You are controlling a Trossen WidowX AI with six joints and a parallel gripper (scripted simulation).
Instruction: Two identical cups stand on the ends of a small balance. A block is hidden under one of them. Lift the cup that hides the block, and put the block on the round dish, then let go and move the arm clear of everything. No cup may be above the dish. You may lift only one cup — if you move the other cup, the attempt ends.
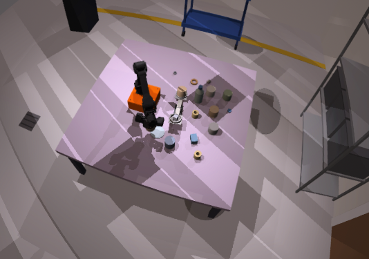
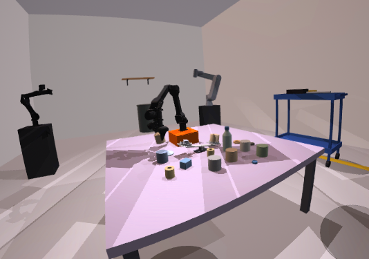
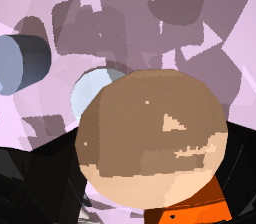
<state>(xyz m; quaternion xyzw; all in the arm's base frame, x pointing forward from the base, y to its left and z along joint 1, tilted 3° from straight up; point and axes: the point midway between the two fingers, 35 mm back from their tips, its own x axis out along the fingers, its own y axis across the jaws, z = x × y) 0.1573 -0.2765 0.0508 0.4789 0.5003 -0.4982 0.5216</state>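
Now: the pale blue round dish 10 cm below my gripper tip, 4 cm ahead of it and 2 cm to the left of it. The rest, counted from my gripper tip: balance: 24 cm to the left, 15 cm ahead, 6 cm below; blue-grey cylinder: 14 cm ahead, 7 cm to the right, 6 cm below; blue cube: 31 cm ahead, 8 cm below, 2 cm to the left.
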